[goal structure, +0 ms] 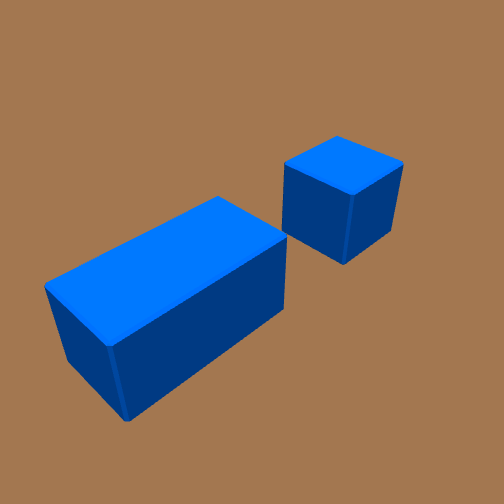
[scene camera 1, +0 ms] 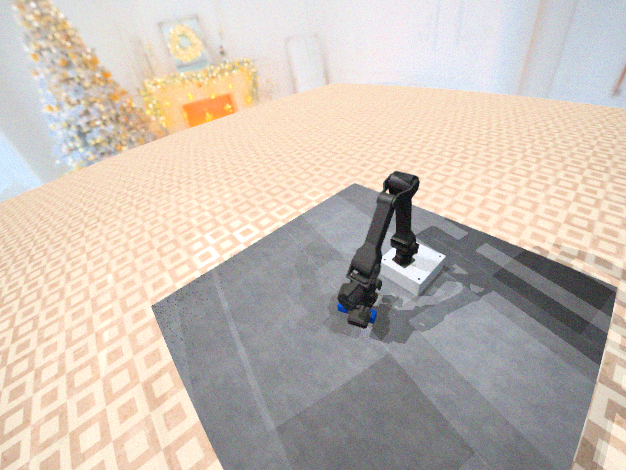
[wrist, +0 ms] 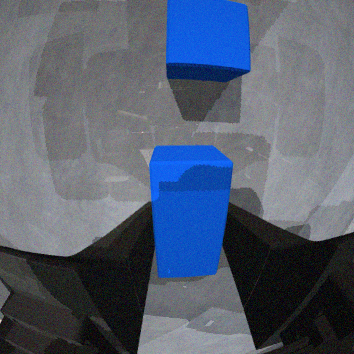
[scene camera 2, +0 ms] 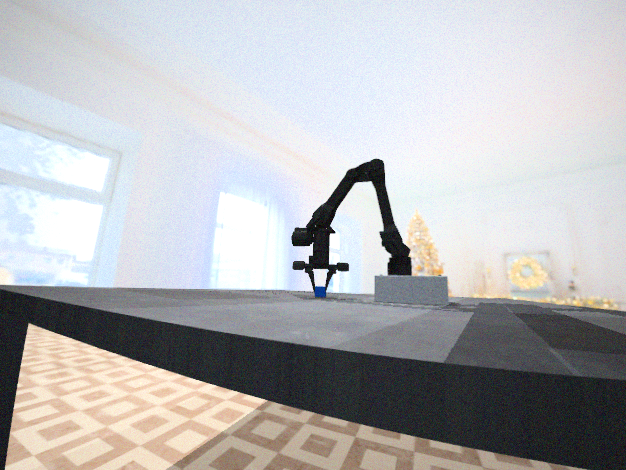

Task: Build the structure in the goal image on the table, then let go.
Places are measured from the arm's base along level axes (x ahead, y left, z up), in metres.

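Pixels of known places: gripper, between the fingertips: point(scene camera 1: 365, 314) point(wrist: 185, 208) point(scene camera 2: 319, 292); arm's base, origin of its link: point(scene camera 1: 403, 259) point(scene camera 2: 400, 277).
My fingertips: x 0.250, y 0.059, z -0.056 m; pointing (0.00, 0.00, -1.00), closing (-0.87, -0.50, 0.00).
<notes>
For each thing: its top centre in the pictures, then the offset to it from my fingertips. Level surfaces: height alone.
- blue oblong block, centre of its top: point(wrist: 189, 232) point(scene camera 2: 320, 286) point(scene camera 1: 365, 311) dx +0.000, dy +0.001, dz +0.020 m
- second blue block, centre of its top: point(wrist: 210, 28) point(scene camera 1: 343, 303) dx +0.036, dy -0.077, dz +0.018 m
- grey table, height of its surface: dz -0.015 m
A blue oblong block point(wrist: 190, 230) point(scene camera 1: 373, 316) is held between the two black fingers of my gripper point(wrist: 185, 208) point(scene camera 2: 320, 290) point(scene camera 1: 360, 317). The gripper is shut on its sides. In the scene camera 2 view the block is down at or very near table level; whether it touches the table I cannot tell. A second blue block point(wrist: 207, 37) point(scene camera 1: 341, 307) stands on the table, apart from the held one, with a gap between them in the wrist view. In the scene camera 1 view it is to the left, partly hidden by the gripper. In the scene camera 2 view the two overlap.
The arm's base stands on a pale box point(scene camera 1: 418, 280) point(scene camera 2: 411, 289) to the right of the blocks. The grey table point(scene camera 1: 303, 384) point(scene camera 2: 252, 318) has edges at the left and back, and carries patchy shadows. A patterned floor surrounds it.
</notes>
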